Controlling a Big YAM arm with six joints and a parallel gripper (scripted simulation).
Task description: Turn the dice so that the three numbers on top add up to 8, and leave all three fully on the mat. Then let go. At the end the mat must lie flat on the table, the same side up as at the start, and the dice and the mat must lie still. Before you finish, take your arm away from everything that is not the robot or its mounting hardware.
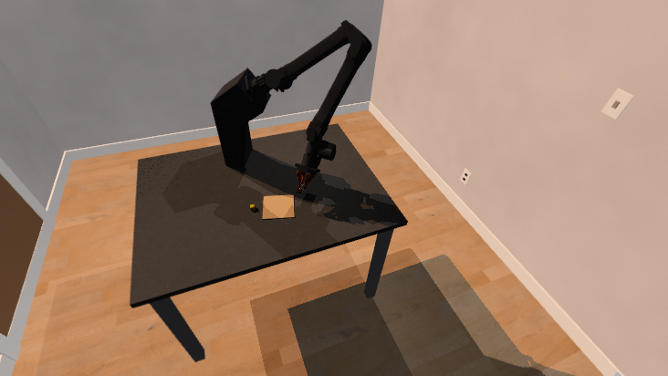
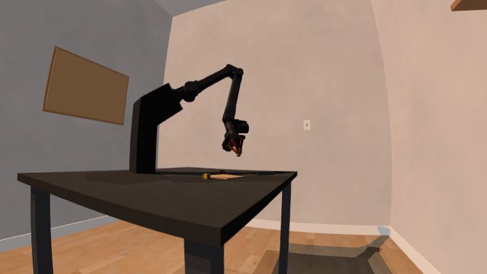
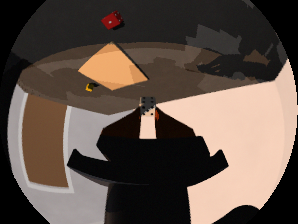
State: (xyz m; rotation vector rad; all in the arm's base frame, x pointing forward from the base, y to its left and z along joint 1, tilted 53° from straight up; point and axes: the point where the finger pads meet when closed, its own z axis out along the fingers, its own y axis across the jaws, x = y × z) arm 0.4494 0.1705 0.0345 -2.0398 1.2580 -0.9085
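Now: hand 100 mm past the red die and 110 mm above it. From my hand the other things lie so: yellow die 20 mm behind, 230 mm to the right, 110 mm below; tan mat 10 mm behind, 110 mm to the right, 110 mm below; white die 10 mm below.
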